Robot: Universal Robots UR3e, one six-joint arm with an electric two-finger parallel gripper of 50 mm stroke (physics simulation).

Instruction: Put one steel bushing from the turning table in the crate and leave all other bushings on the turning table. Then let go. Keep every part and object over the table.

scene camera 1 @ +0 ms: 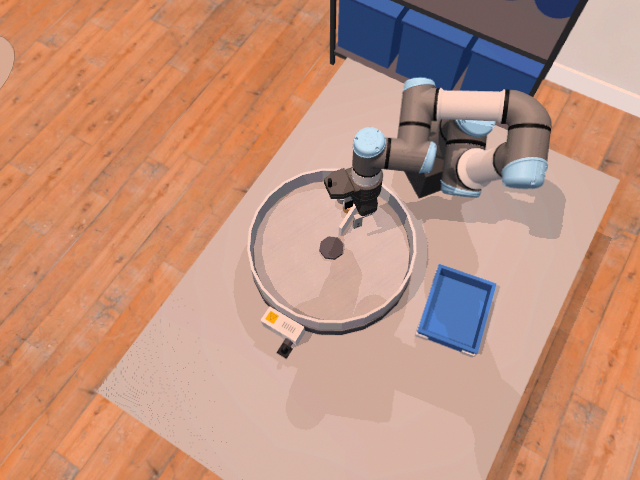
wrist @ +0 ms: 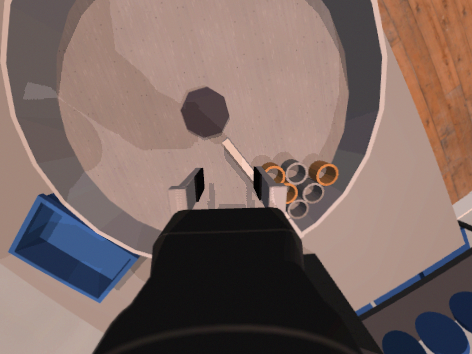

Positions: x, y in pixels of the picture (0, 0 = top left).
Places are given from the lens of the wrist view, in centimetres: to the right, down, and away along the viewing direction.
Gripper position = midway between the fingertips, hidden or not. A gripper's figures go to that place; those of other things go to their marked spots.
my gripper (wrist: 228, 177): -1, 0, 17
blue crate (wrist: 52, 239): -38, 13, 32
